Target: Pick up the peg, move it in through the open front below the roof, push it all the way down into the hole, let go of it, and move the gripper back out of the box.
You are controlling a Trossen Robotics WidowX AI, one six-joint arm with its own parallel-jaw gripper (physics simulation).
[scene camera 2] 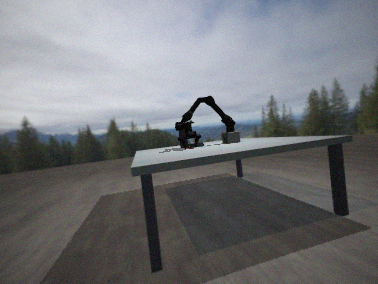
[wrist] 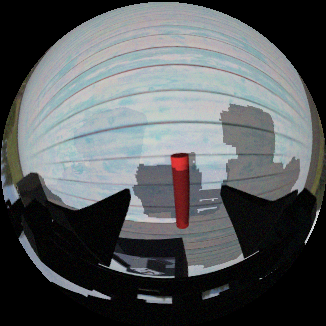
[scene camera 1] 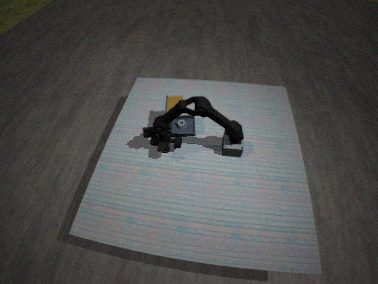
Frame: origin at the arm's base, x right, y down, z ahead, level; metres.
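Where they show: gripper, fingertip midpoint: [scene camera 2: 190, 148] [wrist: 176, 192]; arm's base at its link origin: [scene camera 2: 230, 131] [scene camera 1: 235, 139].
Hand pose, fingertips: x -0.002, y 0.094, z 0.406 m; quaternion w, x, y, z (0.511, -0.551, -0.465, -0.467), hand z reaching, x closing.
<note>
Things, the pixels of their centre, and the offset from my fingertips. "spot": a spot on its surface instead.
- red peg at the middle of its body: [wrist: 181, 197] [scene camera 2: 190, 147] dy -0.002, dx +0.004, dz +0.004 m
- dark box at the middle of its body: [wrist: 136, 297] [scene camera 1: 181, 116] [scene camera 2: 190, 134] dy -0.107, dx +0.169, dz -0.082 m
- light grey block at the middle of its body: [wrist: 147, 266] [scene camera 1: 181, 123] dy -0.020, dx +0.178, dz -0.074 m
- yellow panel at a spot on its surface: [scene camera 1: 174, 102] spot: dy -0.219, dx +0.182, dz -0.049 m
The red peg [wrist: 181, 202] [scene camera 2: 190, 147] lies on the table in the wrist view, in the gap between the fingertips. In scene camera 1 the peg does not show; the arm may hide it. My gripper [scene camera 1: 170, 145] [scene camera 2: 192, 144] [wrist: 176, 192] is open and low over the table, with a finger on each side of the peg and neither seen touching it. The dark box [scene camera 1: 188, 133] [wrist: 145, 244] stands beside the gripper. A light grey block [scene camera 1: 181, 123] shows inside it in scene camera 1. The hole is too small to make out.
A yellow panel [scene camera 1: 174, 102] shows at the box's far side in scene camera 1. The arm's grey base [scene camera 1: 233, 148] [scene camera 2: 232, 137] stands to the right of the box on the table [scene camera 1: 200, 210] [scene camera 2: 280, 147]. Arm shadows cross the table around the peg.
</note>
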